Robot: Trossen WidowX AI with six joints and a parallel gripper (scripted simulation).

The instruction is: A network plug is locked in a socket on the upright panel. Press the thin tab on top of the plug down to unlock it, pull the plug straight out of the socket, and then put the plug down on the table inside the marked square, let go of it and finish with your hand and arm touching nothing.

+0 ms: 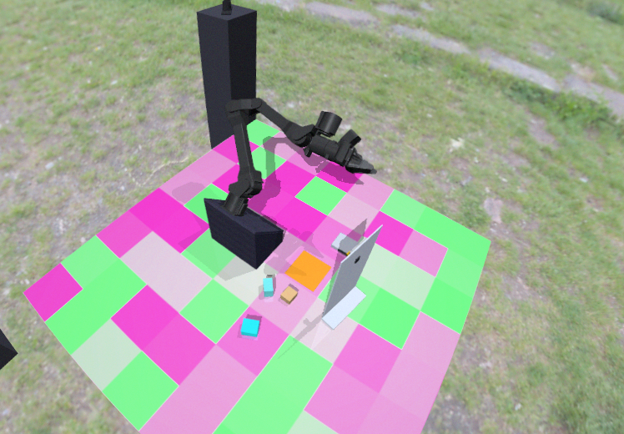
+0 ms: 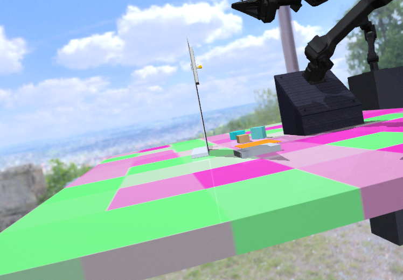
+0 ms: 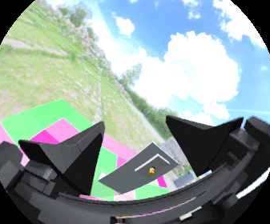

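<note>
Right now the yellow network plug is 210 mm to the right of my gripper tip, 120 mm below it and 60 mm ahead of it. Round my gripper tip: grey panel (240 mm below, 220 mm to the right, 80 mm ahead); grey slab (400 mm below, 10 mm behind); orange marked square (400 mm below, 170 mm to the right, 70 mm behind).
</note>
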